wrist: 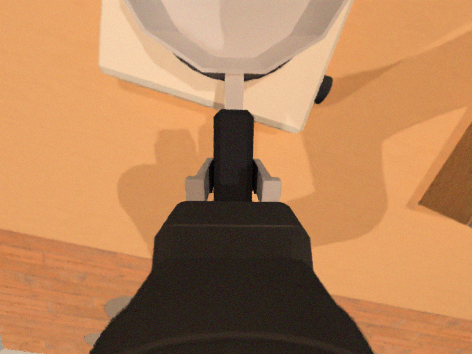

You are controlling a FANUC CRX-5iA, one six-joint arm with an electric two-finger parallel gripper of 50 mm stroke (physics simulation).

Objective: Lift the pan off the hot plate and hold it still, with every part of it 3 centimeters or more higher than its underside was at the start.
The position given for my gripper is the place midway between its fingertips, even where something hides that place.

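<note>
My gripper (pixel 233 169), visible. Cream hot plate (pixel 125 52), visible. Grey pan (pixel 235 45), same.
</note>
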